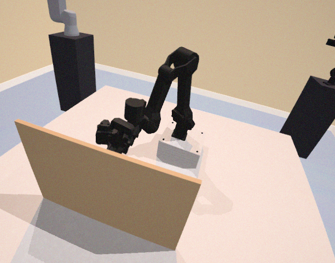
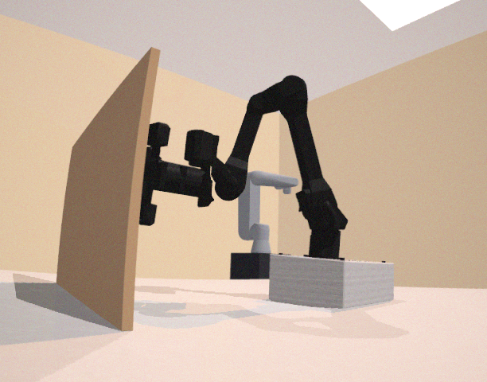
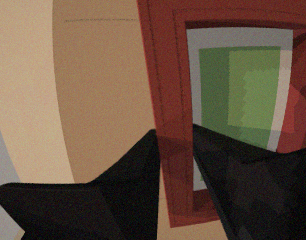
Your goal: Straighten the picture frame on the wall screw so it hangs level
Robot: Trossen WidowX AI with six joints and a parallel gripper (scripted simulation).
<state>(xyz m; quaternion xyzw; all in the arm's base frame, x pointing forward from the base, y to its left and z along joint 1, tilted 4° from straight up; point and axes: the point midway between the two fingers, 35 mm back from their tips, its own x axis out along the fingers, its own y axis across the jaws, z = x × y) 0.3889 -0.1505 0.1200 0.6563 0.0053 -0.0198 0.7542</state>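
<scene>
My gripper tip is 5 cm above the picture frame, 1 cm to the left of it and 1 cm short of it. Round my gripper tip: tan wall board 7 cm below, 2 cm ahead, 1 cm to the left.
</scene>
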